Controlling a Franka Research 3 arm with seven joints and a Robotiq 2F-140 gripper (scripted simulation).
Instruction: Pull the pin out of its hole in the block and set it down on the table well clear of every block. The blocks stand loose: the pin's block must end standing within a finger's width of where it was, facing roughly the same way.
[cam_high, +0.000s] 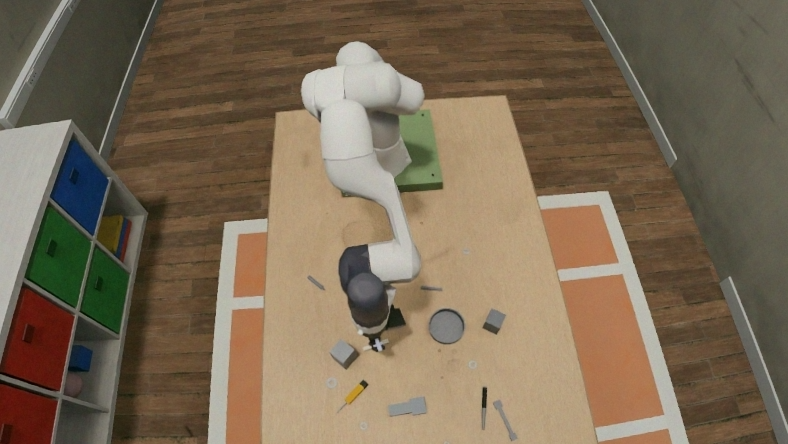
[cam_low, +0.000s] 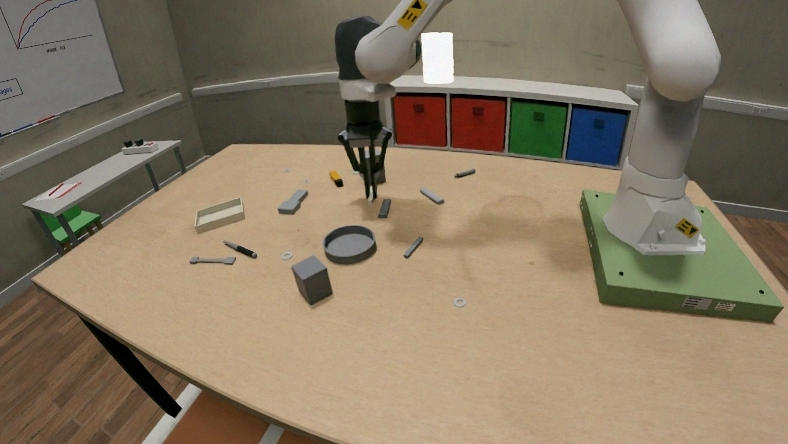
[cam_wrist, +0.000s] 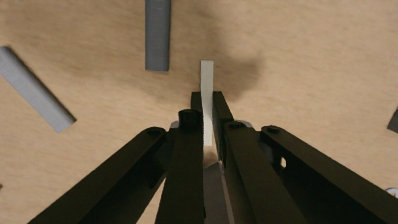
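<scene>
The cream pin is 3 cm below my hand. From my hand the other things lie so: lighter bar 15 cm behind, 3 cm below, 2 cm to the right; then yellow utility knife 14 cm ahead, 8 cm to the right, 3 cm below; then round grey dish 21 cm to the left, 3 cm below, 3 cm behind.
</scene>
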